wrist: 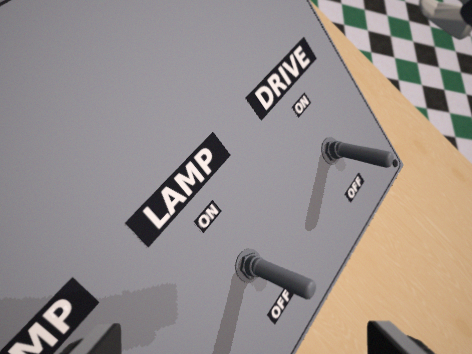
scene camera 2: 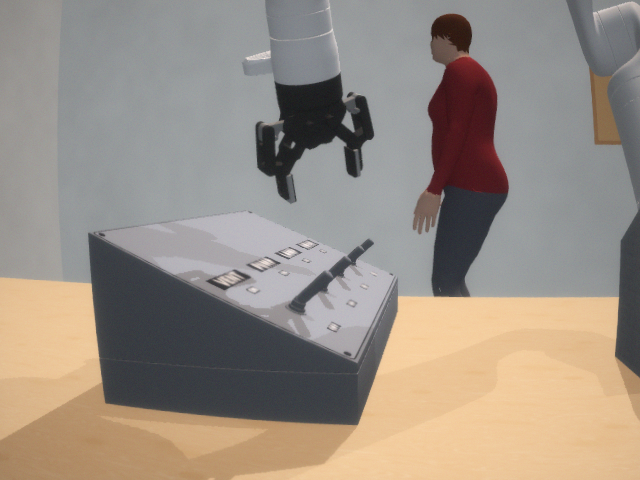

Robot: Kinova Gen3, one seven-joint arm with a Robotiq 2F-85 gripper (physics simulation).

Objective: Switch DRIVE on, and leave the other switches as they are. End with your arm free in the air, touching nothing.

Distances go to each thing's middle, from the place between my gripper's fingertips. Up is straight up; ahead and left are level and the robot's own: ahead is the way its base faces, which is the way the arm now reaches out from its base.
Right now my hand is 100 mm above the lamp switch (wrist: pixel 295 283), 70 mm to the left of it and 10 mm past it. From my hand the other things lie so: drive lever (wrist: pixel 378 157) 190 mm to the right, 100 mm below, 20 mm ahead; then sloped switch panel (scene camera 2: pixel 197 316) 130 mm below, 70 mm ahead.
